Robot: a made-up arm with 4 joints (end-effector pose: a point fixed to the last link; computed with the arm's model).
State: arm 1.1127 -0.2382 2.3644 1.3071
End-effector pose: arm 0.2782 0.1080 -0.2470 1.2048 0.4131 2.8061
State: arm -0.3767 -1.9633 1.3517 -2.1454
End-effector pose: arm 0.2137 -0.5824 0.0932 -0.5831 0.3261 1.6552
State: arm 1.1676 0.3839 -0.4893 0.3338
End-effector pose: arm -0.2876 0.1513 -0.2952 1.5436 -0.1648 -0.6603
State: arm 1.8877 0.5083 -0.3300 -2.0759
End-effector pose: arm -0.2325 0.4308 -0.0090 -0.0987 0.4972 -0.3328
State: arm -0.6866 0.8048 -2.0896 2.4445
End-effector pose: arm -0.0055 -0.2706 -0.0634 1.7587 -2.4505 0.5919
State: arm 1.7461 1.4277 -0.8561 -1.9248
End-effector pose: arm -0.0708 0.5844 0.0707 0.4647 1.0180 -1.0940
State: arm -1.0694 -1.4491 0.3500 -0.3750
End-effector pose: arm 0.2122 -0.2929 0.5817 -0.9181 1.5074 -0.2279
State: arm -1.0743 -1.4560 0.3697 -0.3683
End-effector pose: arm 0.2142 -0.2968 0.5835 -0.8987 1.5130 -0.2228
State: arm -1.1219 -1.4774 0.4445 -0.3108
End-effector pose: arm 0.2197 -0.3001 0.5998 -0.8243 1.5223 -0.2493
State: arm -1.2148 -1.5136 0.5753 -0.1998
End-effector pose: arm 0.2266 -0.3006 0.6301 -0.6910 1.5310 -0.3166
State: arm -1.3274 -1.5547 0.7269 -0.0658
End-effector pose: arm 0.2303 -0.2961 0.6645 -0.5321 1.5295 -0.4101
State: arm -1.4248 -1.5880 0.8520 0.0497
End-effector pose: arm 0.2297 -0.2875 0.6921 -0.3982 1.5163 -0.4986
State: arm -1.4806 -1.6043 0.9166 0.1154
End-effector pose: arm 0.2277 -0.2789 0.7071 -0.3283 1.5022 -0.5532
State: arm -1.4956 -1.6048 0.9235 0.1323
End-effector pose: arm 0.2269 -0.2732 0.7114 -0.3210 1.4947 -0.5722
